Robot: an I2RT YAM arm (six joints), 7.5 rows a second.
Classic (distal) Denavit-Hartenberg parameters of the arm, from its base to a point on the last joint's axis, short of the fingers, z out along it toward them. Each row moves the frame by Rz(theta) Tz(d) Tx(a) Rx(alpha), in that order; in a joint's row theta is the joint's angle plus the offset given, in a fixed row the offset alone. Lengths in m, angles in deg.
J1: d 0.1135, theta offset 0, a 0.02, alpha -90
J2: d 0, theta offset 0, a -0.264, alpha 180
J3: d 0, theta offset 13.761, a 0.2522, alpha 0
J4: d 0, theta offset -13.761, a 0.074, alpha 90
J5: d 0, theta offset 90, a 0, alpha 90
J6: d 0.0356, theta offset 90, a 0, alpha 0
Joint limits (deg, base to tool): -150..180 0..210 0..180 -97..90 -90..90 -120..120
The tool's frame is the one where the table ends.
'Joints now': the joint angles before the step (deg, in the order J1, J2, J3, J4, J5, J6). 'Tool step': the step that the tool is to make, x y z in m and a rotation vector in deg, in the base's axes. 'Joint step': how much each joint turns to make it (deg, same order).
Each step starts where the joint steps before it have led.
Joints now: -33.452 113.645 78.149 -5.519 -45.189 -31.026
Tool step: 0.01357 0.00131 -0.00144 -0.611 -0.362 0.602
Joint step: 1.136 2.230 2.733 0.240 0.612 0.152
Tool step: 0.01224 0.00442 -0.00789 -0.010 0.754 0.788
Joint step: 1.334 2.404 1.945 -0.131 0.678 0.067
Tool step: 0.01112 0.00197 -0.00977 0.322 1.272 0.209
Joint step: 0.961 2.688 2.187 -0.548 0.808 0.305
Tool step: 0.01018 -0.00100 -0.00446 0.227 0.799 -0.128
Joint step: 0.547 2.339 2.860 -1.046 0.634 0.416
